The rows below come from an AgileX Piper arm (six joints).
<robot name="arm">
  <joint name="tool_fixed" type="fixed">
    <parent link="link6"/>
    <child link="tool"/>
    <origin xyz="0 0 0" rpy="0 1.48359 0"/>
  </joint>
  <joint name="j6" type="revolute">
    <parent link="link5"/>
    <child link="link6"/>
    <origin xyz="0.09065 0 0.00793" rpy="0 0 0"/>
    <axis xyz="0.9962 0 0.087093"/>
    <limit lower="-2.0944" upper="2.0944"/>
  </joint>
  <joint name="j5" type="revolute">
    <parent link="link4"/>
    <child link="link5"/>
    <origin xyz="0 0 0" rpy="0 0 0"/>
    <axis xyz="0 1 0"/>
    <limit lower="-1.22" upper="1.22"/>
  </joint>
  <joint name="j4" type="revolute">
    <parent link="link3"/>
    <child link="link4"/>
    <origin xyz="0.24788 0 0.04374" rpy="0 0 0"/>
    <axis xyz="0.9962 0 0.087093"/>
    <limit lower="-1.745" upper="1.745"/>
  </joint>
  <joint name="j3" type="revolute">
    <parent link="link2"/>
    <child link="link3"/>
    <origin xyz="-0.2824 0 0.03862" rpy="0 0 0"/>
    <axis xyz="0 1 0"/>
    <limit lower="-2.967" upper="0"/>
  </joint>
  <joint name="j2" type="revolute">
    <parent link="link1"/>
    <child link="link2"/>
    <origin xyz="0 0 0" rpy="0 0 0"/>
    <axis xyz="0 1 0"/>
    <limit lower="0" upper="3.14"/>
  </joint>
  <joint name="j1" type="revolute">
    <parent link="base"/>
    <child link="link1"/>
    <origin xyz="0 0 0.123" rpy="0 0 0"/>
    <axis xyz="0 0 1"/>
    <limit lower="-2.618" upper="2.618"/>
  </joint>
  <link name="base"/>
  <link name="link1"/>
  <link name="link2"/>
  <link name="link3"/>
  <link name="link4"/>
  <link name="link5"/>
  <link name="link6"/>
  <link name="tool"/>
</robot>
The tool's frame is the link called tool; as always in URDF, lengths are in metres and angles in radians.
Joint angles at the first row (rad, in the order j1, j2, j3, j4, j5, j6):
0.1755 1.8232 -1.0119 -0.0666 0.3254 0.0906
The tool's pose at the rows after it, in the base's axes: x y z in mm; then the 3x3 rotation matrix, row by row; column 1 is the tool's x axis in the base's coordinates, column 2 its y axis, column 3 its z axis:
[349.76 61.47 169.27], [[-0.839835 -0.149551 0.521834], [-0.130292 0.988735 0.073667], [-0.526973 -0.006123 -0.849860]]
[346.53 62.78 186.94], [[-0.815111 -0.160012 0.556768], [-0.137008 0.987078 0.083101], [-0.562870 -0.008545 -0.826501]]
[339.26 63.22 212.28], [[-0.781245 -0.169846 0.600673], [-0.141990 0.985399 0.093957], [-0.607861 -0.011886 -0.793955]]
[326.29 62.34 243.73], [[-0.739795 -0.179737 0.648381], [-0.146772 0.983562 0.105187], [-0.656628 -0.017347 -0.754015]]
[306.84 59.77 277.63], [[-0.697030 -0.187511 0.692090], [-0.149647 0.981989 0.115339], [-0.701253 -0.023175 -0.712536]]
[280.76 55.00 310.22], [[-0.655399 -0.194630 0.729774], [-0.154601 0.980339 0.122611], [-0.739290 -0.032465 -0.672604]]
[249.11 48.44 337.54], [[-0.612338 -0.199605 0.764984], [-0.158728 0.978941 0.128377], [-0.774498 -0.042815 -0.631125]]
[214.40 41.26 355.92], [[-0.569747 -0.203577 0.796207], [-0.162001 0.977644 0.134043], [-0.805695 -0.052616 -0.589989]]
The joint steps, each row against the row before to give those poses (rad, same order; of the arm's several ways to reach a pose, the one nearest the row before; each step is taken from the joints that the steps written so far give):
0.0037 -0.0291 -0.0022 0.0020 -0.0015 -0.0078
0.0053 -0.0496 -0.0022 0.0019 0.0089 -0.0087
0.0053 -0.0750 -0.0009 0.0018 0.0203 -0.0090
0.0051 -0.0989 0.0000 0.0018 0.0358 -0.0111
0.0045 -0.1155 0.0001 0.0031 0.0544 -0.0120
0.0024 -0.1274 0.0034 0.0027 0.0685 -0.0156
0.0002 -0.1353 0.0147 0.0025 0.0659 -0.0165
-0.0001 -0.1380 0.0319 0.0027 0.0541 -0.0156

